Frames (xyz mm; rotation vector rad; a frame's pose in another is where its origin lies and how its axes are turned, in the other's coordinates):
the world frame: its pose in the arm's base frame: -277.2 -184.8 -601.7 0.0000 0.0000 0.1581
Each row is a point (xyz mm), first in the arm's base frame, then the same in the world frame.
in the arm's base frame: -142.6 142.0 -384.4
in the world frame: 184.4 301.5 217.3
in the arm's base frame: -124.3 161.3 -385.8
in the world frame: 205.5 317.7 215.9
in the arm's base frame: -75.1 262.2 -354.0
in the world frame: 270.0 409.6 247.7
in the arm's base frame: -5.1 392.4 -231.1
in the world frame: 359.6 527.2 370.6
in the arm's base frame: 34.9 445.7 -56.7
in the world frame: 407.5 573.5 545.0
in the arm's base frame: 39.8 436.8 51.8
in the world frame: 410.9 563.9 653.5
